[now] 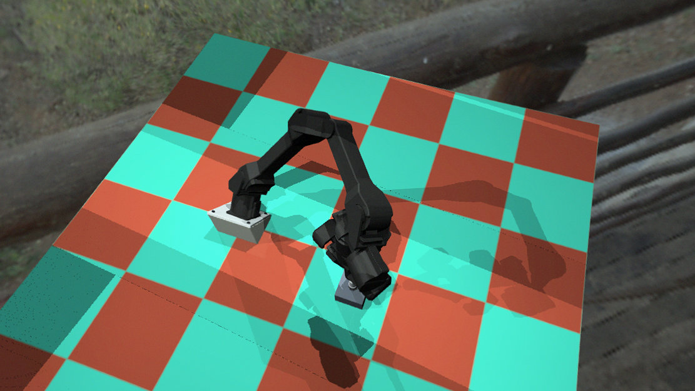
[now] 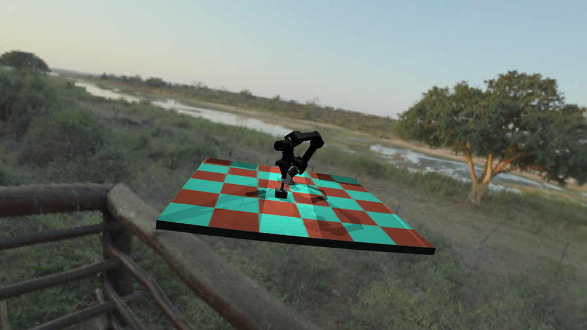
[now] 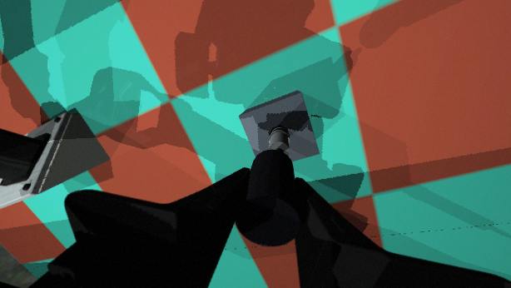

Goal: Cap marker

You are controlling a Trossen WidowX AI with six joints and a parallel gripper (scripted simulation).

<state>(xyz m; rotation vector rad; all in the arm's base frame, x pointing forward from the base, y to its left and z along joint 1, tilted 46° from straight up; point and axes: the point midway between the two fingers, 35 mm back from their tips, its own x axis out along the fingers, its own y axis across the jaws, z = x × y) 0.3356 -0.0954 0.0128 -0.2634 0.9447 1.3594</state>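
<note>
Right now the grey holder block is 110 mm below my gripper tip. From my gripper tip the other things lie so: marker cap: 10 mm above.
</note>
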